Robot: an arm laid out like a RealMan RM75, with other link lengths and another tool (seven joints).
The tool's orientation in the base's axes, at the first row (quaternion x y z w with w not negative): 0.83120 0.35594 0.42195 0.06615
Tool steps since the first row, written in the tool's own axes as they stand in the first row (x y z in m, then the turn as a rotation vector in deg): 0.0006 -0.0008 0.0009 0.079 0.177 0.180; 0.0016 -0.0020 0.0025 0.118 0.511 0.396; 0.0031 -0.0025 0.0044 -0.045 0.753 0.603; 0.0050 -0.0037 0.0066 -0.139 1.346 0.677; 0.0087 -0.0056 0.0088 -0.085 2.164 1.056; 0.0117 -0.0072 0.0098 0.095 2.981 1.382; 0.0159 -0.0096 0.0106 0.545 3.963 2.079; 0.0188 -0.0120 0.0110 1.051 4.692 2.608; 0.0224 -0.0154 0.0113 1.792 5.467 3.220; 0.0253 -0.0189 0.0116 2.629 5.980 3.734; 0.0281 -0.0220 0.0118 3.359 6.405 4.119; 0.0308 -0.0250 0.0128 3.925 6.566 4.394
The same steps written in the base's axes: 0.0005 0.0012 -0.0005 0.260 -0.045 0.010; 0.0014 0.0030 -0.0014 0.616 -0.225 0.035; 0.0032 0.0047 -0.0018 0.837 -0.470 -0.103; 0.0049 0.0072 -0.0024 1.174 -0.954 0.031; 0.0070 0.0114 -0.0022 1.917 -1.451 0.162; 0.0080 0.0148 -0.0015 2.669 -1.875 0.408; 0.0090 0.0194 -0.0003 3.893 -2.175 0.662; 0.0091 0.0231 0.0004 4.877 -2.285 0.957; 0.0090 0.0280 0.0012 6.040 -2.260 1.371; 0.0084 0.0325 0.0014 7.026 -1.999 1.802; 0.0080 0.0367 0.0019 7.827 -1.767 2.210; 0.0082 0.0408 0.0018 8.341 -1.467 2.472
